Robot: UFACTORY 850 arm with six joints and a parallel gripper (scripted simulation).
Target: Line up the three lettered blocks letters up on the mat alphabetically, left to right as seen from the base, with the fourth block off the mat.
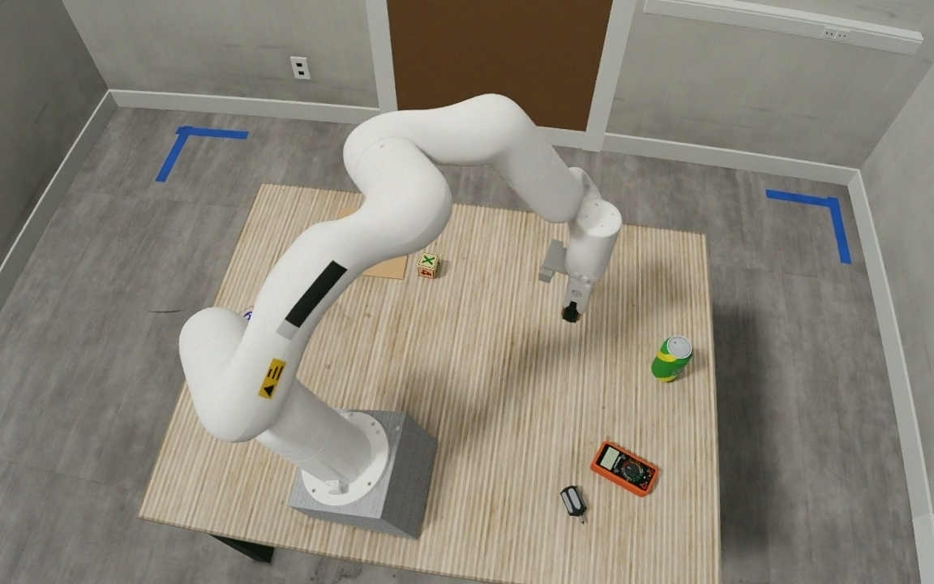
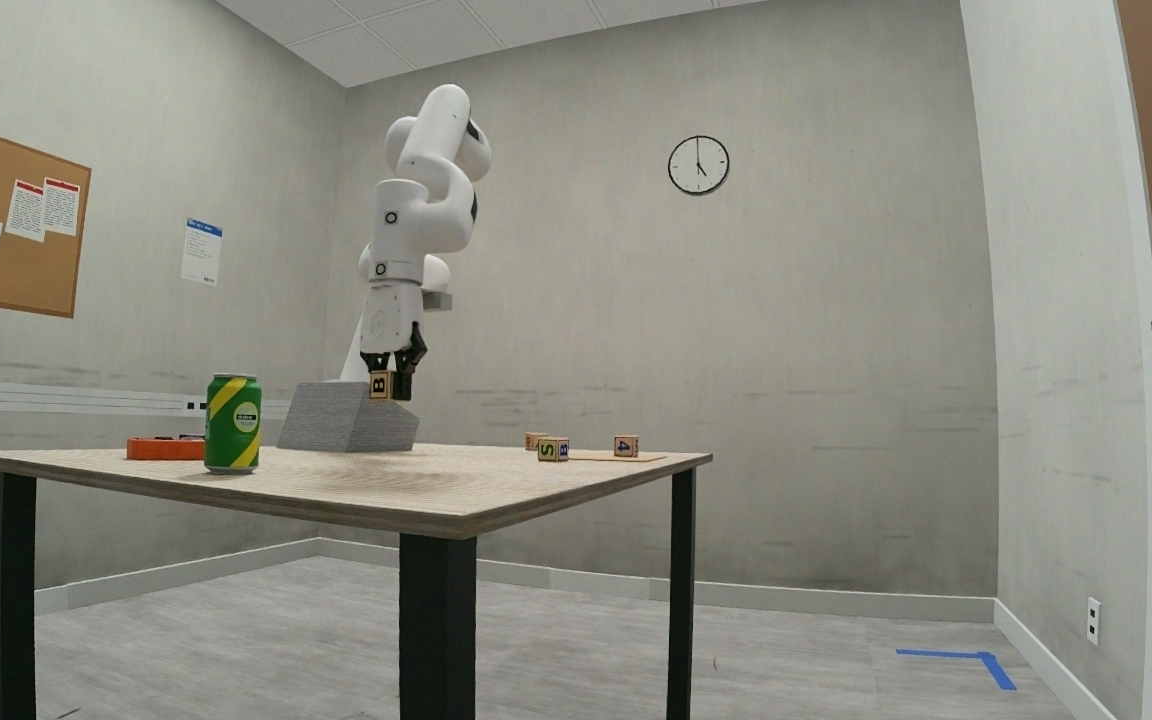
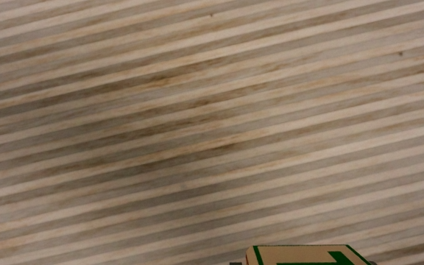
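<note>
The Q block is 29 cm ahead of my hand, 48 cm to the left of it and 9 cm below it. Also, from my hand: soda can: 10 cm behind, 22 cm to the right, 6 cm below; G block: right at my hand; orange multimeter: 33 cm behind, 9 cm to the right, 10 cm below.
</note>
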